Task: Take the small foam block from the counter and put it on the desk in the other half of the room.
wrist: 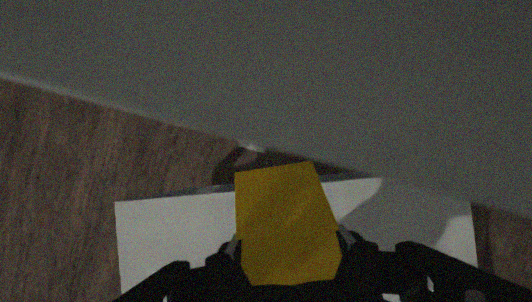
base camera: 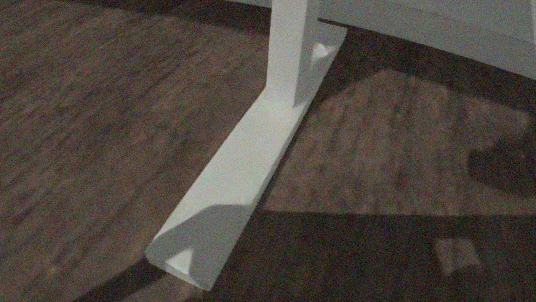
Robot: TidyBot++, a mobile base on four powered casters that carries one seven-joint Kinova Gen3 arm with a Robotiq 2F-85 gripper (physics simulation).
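Frame: origin at the arm's base, x right, y ahead, z up, level; centimetres.
Where they show: gripper, fingertip midpoint: (wrist: 289,243).
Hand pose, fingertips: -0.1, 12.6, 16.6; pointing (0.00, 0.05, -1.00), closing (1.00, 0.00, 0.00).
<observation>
After its pixels a point has its place, as x, y, z.
The small foam block (wrist: 282,205) @[-0.3, 15.1, 16.7] is yellow and shows at the lower middle of the wrist view. My gripper (wrist: 289,243) @[-0.1, 12.6, 16.6] is shut on it, with one black finger at each side. The block's far part sticks out beyond the fingertips. A large dark grey surface (wrist: 300,75), seemingly the desk's board, fills the upper part of the wrist view, very near the camera. Which side of it shows I cannot tell. In the base camera view a white post on a long flat foot (base camera: 240,145), seemingly the desk's leg, stands on the floor. The gripper and block do not show there.
A pale flat surface (wrist: 170,235) lies below the block in the wrist view, with brown wood floor (wrist: 65,150) @[-69.2, 30.3, -39.6] to its left. A light grey panel or wall (base camera: 430,25) @[43.1, 89.7, -33.9] runs along the top right of the base camera view. Shadows cross the floor (base camera: 125,100) @[-25.0, 55.7, -39.6].
</observation>
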